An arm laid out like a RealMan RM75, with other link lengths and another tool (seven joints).
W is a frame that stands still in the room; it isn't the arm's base.
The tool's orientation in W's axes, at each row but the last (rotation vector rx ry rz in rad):
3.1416, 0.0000, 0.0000
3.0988, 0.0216, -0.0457
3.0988, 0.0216, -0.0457
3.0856, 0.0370, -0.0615
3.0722, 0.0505, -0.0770
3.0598, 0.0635, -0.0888
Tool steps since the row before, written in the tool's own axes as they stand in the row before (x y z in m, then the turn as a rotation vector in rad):
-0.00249, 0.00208, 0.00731, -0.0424, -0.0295, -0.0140
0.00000, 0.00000, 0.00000, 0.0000, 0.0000, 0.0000
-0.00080, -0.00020, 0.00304, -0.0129, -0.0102, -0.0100
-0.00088, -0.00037, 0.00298, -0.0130, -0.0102, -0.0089
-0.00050, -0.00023, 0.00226, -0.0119, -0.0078, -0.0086
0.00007, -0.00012, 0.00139, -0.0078, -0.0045, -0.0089
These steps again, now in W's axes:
-0.00249, -0.00208, -0.00731, -0.0424, 0.0295, 0.0140
0.00000, 0.00000, 0.00000, 0.0000, 0.0000, 0.0000
-0.00089, 0.00006, -0.00302, -0.0127, 0.0104, 0.0099
-0.00100, 0.00018, -0.00296, -0.0129, 0.0104, 0.0088
-0.00062, 0.00006, -0.00224, -0.0117, 0.0080, 0.0087
-0.00001, 0.00001, -0.00140, -0.0075, 0.0049, 0.0090

